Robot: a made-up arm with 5 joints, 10 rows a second.
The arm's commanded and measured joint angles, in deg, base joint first. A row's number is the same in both.
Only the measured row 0 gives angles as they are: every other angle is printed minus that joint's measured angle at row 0.
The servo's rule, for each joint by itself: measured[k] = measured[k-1] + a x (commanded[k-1-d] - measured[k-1]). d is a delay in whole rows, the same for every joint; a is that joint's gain. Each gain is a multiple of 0.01, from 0.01 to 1. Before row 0 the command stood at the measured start. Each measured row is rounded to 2 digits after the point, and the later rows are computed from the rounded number. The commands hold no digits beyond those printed.
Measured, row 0: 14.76 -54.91 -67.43 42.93 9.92
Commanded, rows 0 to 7: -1.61 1.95 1.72 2.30 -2.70; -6.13 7.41 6.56 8.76 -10.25; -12.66 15.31 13.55 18.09 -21.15; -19.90 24.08 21.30 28.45 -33.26; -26.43 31.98 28.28 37.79 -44.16; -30.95 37.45 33.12 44.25 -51.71; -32.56 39.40 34.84 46.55 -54.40; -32.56 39.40 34.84 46.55 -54.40
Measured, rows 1 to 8: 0.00 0.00 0.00 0.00 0.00; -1.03 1.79 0.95 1.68 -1.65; -4.29 6.96 4.04 6.85 -6.90; -9.65 14.64 9.27 15.06 -15.59; -16.21 23.32 15.89 24.83 -26.37; -22.75 31.29 22.70 34.29 -37.22; -28.00 36.96 28.43 41.56 -46.06; -30.92 39.20 31.96 45.20 -51.15
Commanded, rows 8 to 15: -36.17 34.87 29.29 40.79 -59.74; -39.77 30.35 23.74 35.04 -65.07; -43.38 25.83 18.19 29.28 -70.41; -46.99 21.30 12.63 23.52 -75.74; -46.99 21.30 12.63 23.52 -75.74; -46.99 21.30 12.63 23.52 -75.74; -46.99 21.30 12.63 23.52 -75.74; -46.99 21.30 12.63 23.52 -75.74
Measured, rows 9 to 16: -31.97 39.38 33.54 46.19 -53.13; -34.66 35.23 31.20 42.25 -57.16; -37.93 30.74 27.10 36.99 -61.99; -41.42 26.22 22.20 31.36 -67.13; -44.98 21.69 16.94 25.64 -72.38; -46.27 21.33 14.57 24.09 -74.43; -46.73 21.30 13.50 23.67 -75.23; -46.90 21.30 13.02 23.56 -75.54
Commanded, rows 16 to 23: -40.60 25.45 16.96 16.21 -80.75; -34.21 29.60 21.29 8.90 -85.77; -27.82 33.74 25.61 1.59 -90.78; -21.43 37.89 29.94 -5.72 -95.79; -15.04 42.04 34.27 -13.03 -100.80; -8.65 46.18 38.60 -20.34 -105.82; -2.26 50.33 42.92 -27.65 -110.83; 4.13 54.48 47.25 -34.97 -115.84
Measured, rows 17 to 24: -46.96 21.30 12.81 23.53 -75.66; -42.89 25.12 15.09 18.19 -78.76; -37.33 29.24 18.50 11.41 -83.04; -31.24 33.38 22.41 4.24 -87.76; -24.96 37.53 26.55 -3.03 -92.66; -18.61 41.68 30.80 -10.33 -97.63; -12.24 45.82 35.09 -17.64 -102.63; -5.85 49.97 39.40 -24.95 -107.63
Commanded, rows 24 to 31: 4.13 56.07 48.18 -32.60 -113.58; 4.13 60.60 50.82 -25.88 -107.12; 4.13 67.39 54.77 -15.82 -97.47; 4.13 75.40 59.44 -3.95 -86.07; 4.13 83.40 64.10 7.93 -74.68; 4.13 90.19 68.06 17.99 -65.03; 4.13 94.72 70.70 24.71 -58.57; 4.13 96.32 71.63 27.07 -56.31
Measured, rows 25 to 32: 0.54 54.12 43.72 -32.26 -112.64; 2.84 55.91 46.17 -32.51 -113.21; 3.67 60.22 48.73 -27.67 -109.50; 3.96 66.82 52.05 -19.02 -102.16; 4.07 74.71 56.11 -8.02 -92.35; 4.11 82.70 60.50 3.62 -81.57; 4.12 89.59 64.66 14.11 -71.48; 4.13 94.31 67.98 21.85 -63.60
